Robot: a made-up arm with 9 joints. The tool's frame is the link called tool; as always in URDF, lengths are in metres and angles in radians.
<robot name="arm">
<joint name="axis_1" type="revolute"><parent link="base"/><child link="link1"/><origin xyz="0 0 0.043" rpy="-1.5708 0 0"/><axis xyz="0 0 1"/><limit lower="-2.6" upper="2.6" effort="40" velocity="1.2"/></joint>
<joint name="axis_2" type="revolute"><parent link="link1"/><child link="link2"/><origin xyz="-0.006 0.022 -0.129" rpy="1.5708 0 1.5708"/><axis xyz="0 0 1"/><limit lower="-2.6" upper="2.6" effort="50" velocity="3"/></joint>
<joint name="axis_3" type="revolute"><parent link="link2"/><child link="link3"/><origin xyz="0.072 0.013 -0.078" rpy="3.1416 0 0"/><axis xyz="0 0 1"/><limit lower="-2.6" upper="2.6" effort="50" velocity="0.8"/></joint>
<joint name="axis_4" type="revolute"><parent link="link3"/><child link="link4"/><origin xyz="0.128 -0.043 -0.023" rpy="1.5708 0 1.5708"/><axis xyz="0 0 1"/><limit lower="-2.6" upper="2.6" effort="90" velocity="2.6"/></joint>
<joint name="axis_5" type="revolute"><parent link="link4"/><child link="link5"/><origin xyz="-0.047 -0.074 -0.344" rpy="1.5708 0 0"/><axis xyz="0 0 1"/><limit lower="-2.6" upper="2.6" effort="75" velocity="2.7"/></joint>
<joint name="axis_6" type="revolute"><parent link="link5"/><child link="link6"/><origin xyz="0.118 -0.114 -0.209" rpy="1.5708 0 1.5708"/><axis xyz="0 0 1"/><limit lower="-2.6" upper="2.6" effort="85" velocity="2.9"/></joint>
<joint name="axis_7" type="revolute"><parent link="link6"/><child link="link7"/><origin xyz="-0.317 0.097 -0.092" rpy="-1.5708 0 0"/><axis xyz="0 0 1"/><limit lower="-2.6" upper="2.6" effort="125" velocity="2"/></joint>
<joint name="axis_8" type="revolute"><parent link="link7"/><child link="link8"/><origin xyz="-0.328 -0.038 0.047" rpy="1.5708 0 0"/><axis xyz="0 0 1"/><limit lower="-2.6" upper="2.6" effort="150" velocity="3.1"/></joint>
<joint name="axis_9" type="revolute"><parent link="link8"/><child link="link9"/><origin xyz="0.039 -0.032 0.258" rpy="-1.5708 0 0"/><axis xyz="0 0 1"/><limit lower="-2.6" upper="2.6" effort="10" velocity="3.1"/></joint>
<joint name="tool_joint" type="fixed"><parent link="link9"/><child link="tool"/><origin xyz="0.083 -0.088 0.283" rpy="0 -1.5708 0"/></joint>
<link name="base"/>
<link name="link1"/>
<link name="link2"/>
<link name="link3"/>
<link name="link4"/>
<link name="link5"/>
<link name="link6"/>
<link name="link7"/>
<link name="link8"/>
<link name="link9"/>
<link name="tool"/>
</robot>
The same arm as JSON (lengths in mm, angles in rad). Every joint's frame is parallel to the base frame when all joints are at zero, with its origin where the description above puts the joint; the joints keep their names.
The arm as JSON. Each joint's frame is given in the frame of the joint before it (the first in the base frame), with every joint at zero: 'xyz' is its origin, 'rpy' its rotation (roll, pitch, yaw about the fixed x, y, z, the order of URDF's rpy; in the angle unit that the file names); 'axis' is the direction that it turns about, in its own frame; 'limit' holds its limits. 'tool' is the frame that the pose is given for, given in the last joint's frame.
{"units": {"length": "mm", "angle": "rad"}, "joints": [
  {"name": "axis_1", "type": "revolute", "origin": {"xyz": [0.0, 0.0, 43.0], "rpy": [0.0, 0.0, 0.0]}, "axis": "+y", "limit": {"lower": -2.6, "upper": 2.6}},
  {"name": "axis_2", "type": "revolute", "origin": {"xyz": [-6.0, -129.0, -22.0], "rpy": [0.0, 0.0, 0.0]}, "axis": "+x", "limit": {"lower": -2.6, "upper": 2.6}},
  {"name": "axis_3", "type": "revolute", "origin": {"xyz": [-78.0, 13.0, -72.0], "rpy": [0.0, 0.0, 0.0]}, "axis": "-x", "limit": {"lower": -2.6, "upper": 2.6}},
  {"name": "axis_4", "type": "revolute", "origin": {"xyz": [23.0, 43.0, -128.0], "rpy": [0.0, 0.0, 0.0]}, "axis": "-z", "limit": {"lower": -2.6, "upper": 2.6}},
  {"name": "axis_5", "type": "revolute", "origin": {"xyz": [74.0, 47.0, 344.0], "rpy": [0.0, 0.0, 0.0]}, "axis": "+x", "limit": {"lower": -2.6, "upper": 2.6}},
  {"name": "axis_6", "type": "revolute", "origin": {"xyz": [-209.0, -118.0, 114.0], "rpy": [0.0, 0.0, 0.0]}, "axis": "-y", "limit": {"lower": -2.6, "upper": 2.6}},
  {"name": "axis_7", "type": "revolute", "origin": {"xyz": [97.0, 92.0, 317.0], "rpy": [0.0, 0.0, 0.0]}, "axis": "+x", "limit": {"lower": -2.6, "upper": 2.6}},
  {"name": "axis_8", "type": "revolute", "origin": {"xyz": [47.0, -38.0, 328.0], "rpy": [0.0, 0.0, 0.0]}, "axis": "-y", "limit": {"lower": -2.6, "upper": 2.6}},
  {"name": "axis_9", "type": "revolute", "origin": {"xyz": [-32.0, -258.0, -39.0], "rpy": [0.0, 0.0, 0.0]}, "axis": "+x", "limit": {"lower": -2.6, "upper": 2.6}}
], "tool": {"origin": {"xyz": [283.0, -88.0, -83.0], "rpy": [0.0, 0.0, 0.0]}}}

